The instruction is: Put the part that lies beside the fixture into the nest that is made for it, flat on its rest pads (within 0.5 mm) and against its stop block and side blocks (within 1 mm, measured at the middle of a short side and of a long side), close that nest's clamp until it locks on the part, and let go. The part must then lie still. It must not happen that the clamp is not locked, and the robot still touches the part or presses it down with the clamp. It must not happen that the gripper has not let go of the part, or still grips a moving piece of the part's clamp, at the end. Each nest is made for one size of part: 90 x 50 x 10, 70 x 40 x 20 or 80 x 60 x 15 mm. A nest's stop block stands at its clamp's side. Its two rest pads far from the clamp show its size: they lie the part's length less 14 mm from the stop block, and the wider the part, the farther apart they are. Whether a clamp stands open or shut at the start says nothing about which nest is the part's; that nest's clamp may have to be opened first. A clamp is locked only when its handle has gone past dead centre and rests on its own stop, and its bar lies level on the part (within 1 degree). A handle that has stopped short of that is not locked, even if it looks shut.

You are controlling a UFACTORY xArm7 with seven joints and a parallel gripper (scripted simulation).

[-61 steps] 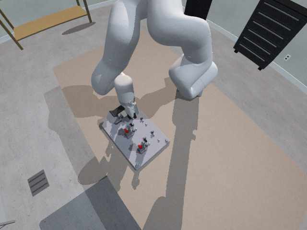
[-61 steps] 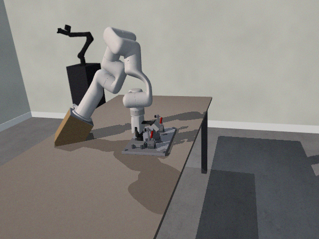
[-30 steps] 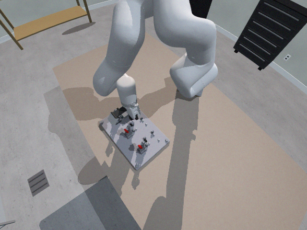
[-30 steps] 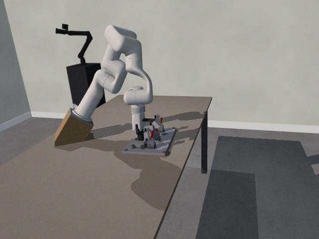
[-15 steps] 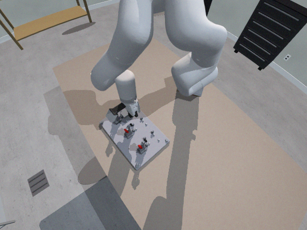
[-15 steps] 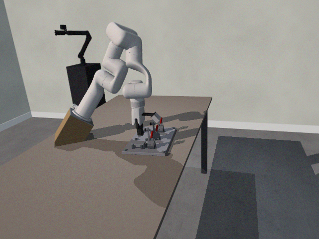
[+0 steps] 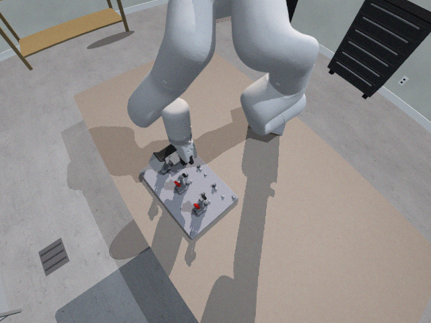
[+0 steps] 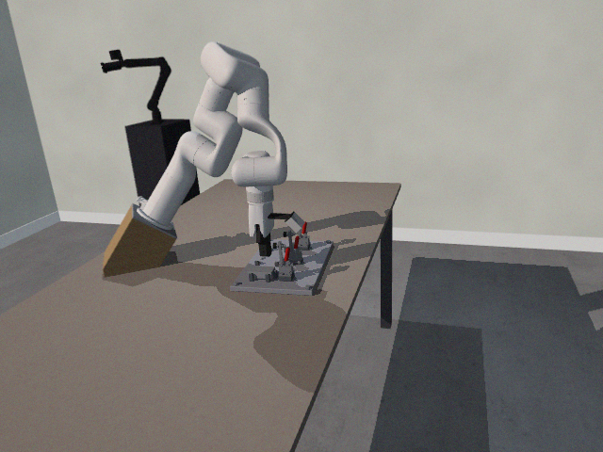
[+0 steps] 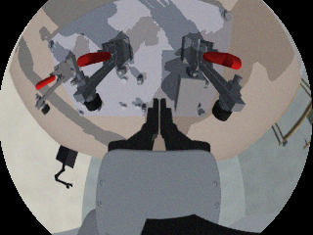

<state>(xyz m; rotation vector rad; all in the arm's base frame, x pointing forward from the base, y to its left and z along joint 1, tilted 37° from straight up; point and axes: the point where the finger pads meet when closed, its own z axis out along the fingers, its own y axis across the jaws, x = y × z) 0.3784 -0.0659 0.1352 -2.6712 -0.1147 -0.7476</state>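
Now: hand 5 cm to the left of the grey block part, 5 cm above it and 1 cm short of it. From my hand the other things lie so: grey fixture plate 7 cm to the left, 7 cm below, 3 cm ahead.
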